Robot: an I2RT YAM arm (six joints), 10 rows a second.
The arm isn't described. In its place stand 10 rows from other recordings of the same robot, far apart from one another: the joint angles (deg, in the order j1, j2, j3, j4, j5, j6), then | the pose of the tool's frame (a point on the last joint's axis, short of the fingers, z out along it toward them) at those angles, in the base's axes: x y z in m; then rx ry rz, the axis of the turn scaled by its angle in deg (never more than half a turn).
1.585 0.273 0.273 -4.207 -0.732 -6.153 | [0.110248, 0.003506, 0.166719, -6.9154, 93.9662, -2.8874]
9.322 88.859 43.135 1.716 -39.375 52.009 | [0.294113, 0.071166, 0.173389, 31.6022, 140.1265, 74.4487]
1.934 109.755 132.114 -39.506 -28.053 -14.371 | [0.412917, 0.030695, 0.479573, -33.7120, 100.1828, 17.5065]
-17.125 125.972 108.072 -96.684 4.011 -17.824 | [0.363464, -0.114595, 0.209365, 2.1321, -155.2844, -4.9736]
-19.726 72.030 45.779 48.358 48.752 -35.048 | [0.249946, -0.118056, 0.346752, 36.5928, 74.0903, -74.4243]
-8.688 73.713 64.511 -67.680 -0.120 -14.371 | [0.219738, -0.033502, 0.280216, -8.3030, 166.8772, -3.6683]
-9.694 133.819 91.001 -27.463 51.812 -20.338 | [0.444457, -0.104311, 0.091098, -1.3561, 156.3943, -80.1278]
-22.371 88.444 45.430 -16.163 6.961 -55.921 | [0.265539, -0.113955, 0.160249, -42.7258, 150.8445, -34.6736]
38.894 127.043 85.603 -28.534 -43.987 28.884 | [0.324226, 0.293329, 0.113460, 24.8891, -155.6669, -68.2015]
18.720 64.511 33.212 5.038 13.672 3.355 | [0.234065, 0.070434, 0.227749, -6.8881, 115.2571, 0.1571]
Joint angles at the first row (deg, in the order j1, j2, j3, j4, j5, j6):
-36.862 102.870 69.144 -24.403 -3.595 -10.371
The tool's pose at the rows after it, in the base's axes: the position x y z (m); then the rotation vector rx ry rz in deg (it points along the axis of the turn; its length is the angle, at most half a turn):
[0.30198, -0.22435, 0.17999, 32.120, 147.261, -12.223]
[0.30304, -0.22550, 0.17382, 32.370, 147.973, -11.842]
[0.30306, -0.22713, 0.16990, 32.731, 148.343, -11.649]
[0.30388, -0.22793, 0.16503, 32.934, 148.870, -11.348]
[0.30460, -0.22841, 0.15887, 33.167, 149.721, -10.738]
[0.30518, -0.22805, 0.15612, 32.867, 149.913, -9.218]
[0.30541, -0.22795, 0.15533, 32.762, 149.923, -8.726]
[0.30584, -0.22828, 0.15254, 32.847, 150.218, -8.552]
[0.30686, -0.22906, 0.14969, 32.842, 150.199, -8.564]
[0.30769, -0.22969, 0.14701, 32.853, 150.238, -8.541]
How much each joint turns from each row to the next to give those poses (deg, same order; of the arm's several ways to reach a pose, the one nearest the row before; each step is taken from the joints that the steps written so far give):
-0.088 1.901 0.000 0.044 -0.001 -1.006
-0.043 1.028 0.001 0.240 0.000 0.001
-0.197 0.655 -0.002 0.197 -0.021 -0.001
-0.021 0.810 0.002 0.218 0.000 0.023
0.000 0.982 0.000 0.021 -0.088 0.021
0.000 0.438 0.001 -0.044 -1.026 -0.021
0.000 0.131 0.000 0.022 -0.350 0.000
0.000 0.458 -0.003 0.134 -0.001 -0.001
-0.001 0.525 0.002 0.544 0.000 0.000
0.000 0.481 0.000 0.438 0.000 0.000

